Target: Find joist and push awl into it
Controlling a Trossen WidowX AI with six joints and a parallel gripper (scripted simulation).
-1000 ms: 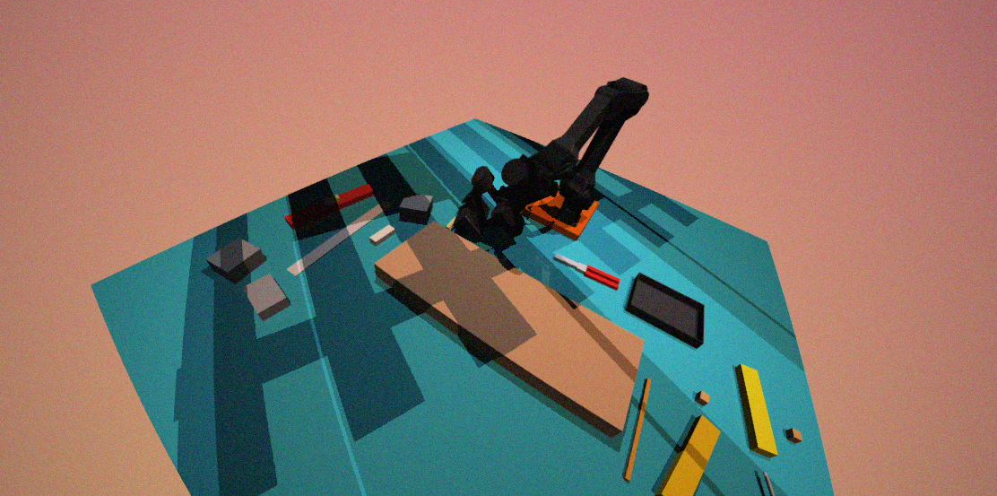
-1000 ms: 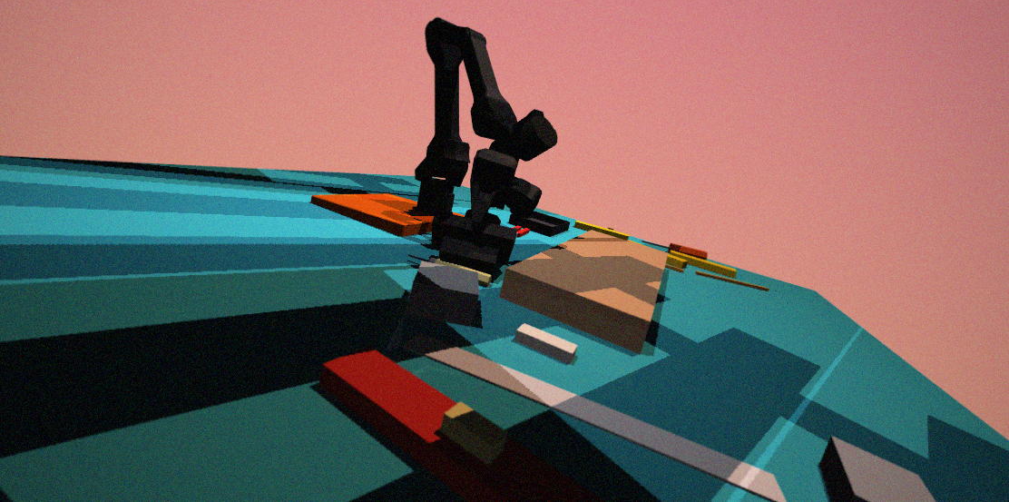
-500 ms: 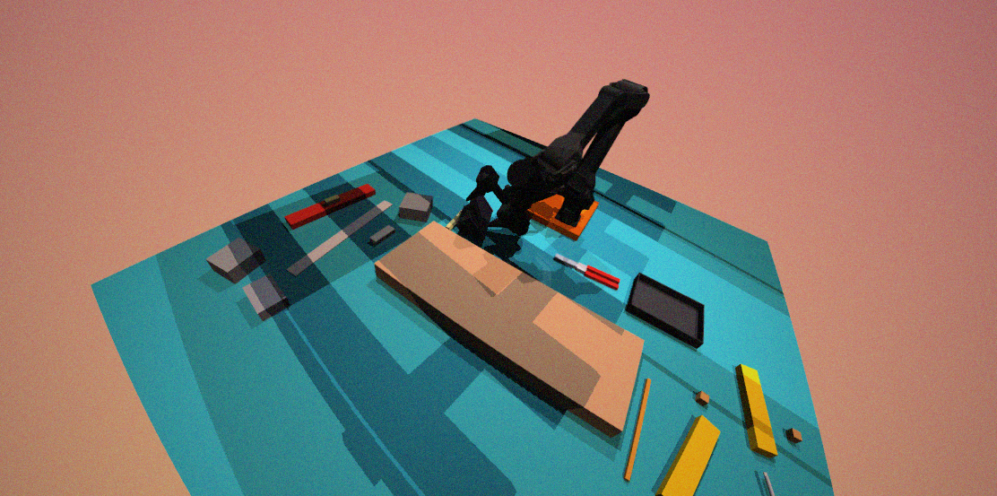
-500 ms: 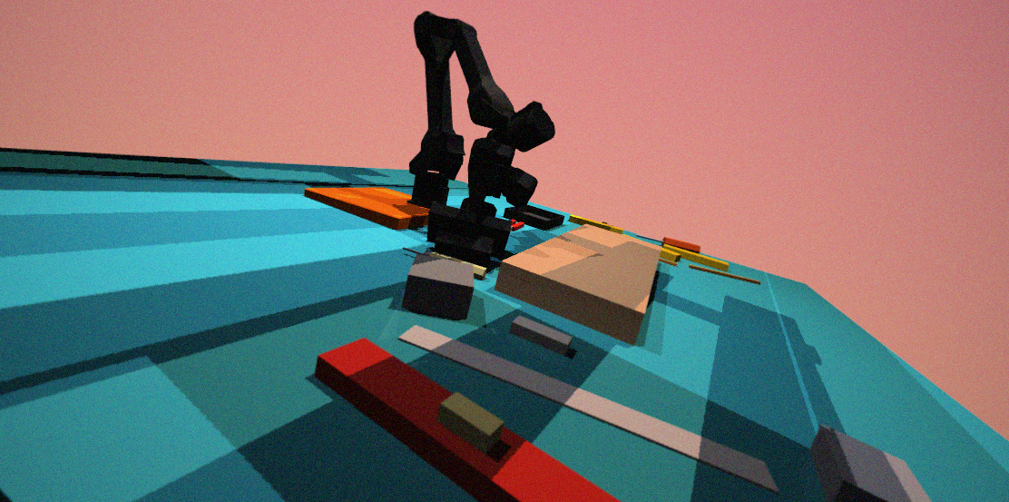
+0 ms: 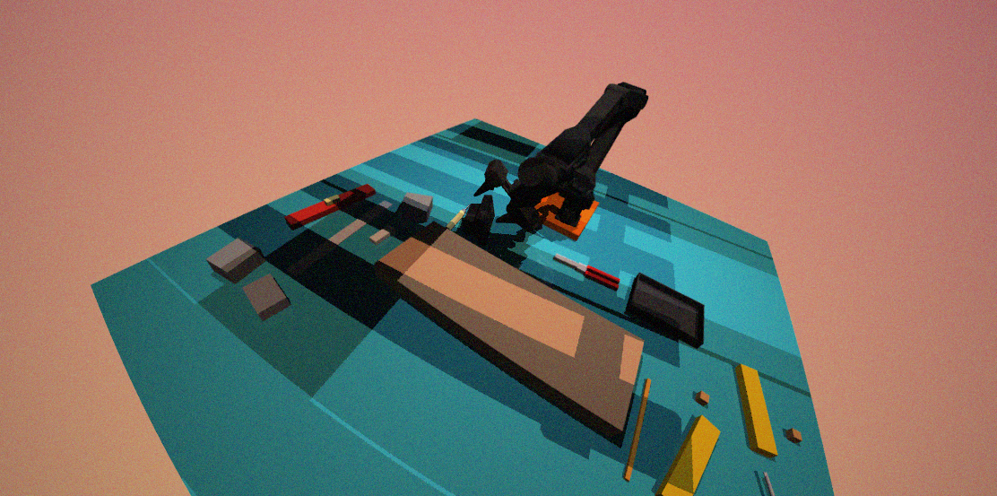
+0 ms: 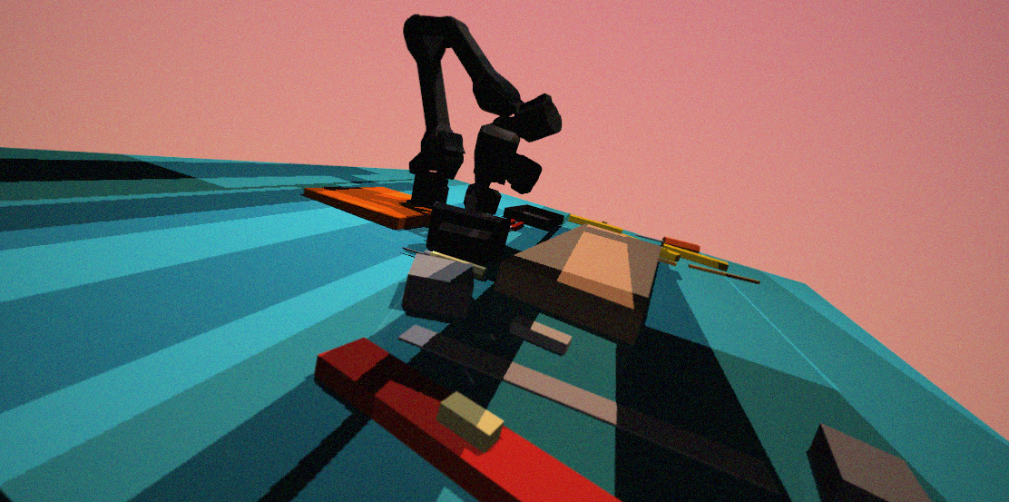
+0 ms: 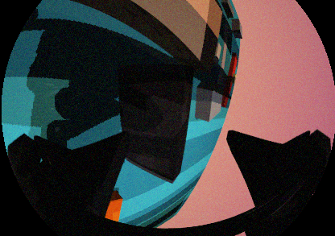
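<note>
Right now my gripper tip is 20 mm short of the stud finder, 20 mm to the left of it and 40 mm above it. The rest, counted from my gripper tip: white block: 170 mm ahead, 180 mm to the right, 70 mm below; green light: 40 mm ahead, 30 mm to the right, 50 mm below; awl: 10 mm behind, 70 mm to the right, 60 mm below.
</note>
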